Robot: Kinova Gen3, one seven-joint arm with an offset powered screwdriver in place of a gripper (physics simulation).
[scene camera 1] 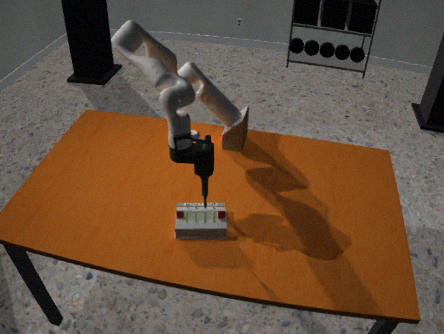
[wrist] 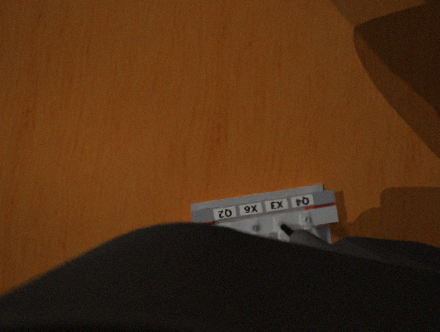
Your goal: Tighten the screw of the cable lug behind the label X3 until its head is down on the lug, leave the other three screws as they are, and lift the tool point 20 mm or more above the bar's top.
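Frame: origin at the arm's base, x left, y ahead, z down, level; centimetres.
Where they show: hand, its tool point: point(scene camera 1: 205, 207) point(wrist: 282, 226); arm's base, origin of its link: point(scene camera 1: 233, 120).
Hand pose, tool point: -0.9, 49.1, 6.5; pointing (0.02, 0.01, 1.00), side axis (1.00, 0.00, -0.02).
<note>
Each offset is from my tool point to the top centre of the thing, as dx, dy, dz. "*": to the spot under its first point. Level surfaces: height alone.
The pale grey terminal bar point(scene camera 1: 201, 232) point(wrist: 327, 215) lies on the table. In the wrist view its labels read, upside down, Q2 @(* -6.9, -0.8, +0.9) point(wrist: 225, 213), X6 @(* -3.9, -1.7, +0.9) point(wrist: 250, 208), X3 @(* -0.8, -2.4, +0.9) point(wrist: 276, 204) and Q4 @(* +2.4, -3.1, +0.9) point(wrist: 302, 201). My screwdriver @(-0.1, +0.0, -6.4) point(scene camera 1: 205, 206) point(wrist: 283, 226) points down, its dark bit tip at the place behind the label X3. The X3 screw is hidden at the tip, and its height cannot be told. Whether the tip touches it cannot be told. The Q4 screw @(+2.9, -1.0, +0.2) point(wrist: 308, 219) and the X6 screw @(-3.3, +0.5, +0.1) point(wrist: 256, 228) show beside the tip; the Q2 screw is hidden by the tool body.
Red blocks point(scene camera 1: 180, 215) point(scene camera 1: 221, 215) stand at the bar's two ends, with green strips between them. The orange table @(dz +5.1) point(scene camera 1: 115, 175) point(wrist: 125, 100) carries the arm's base behind the bar. Arm shadows fall to the right. The dark tool body point(wrist: 175, 280) covers the lower wrist view.
</note>
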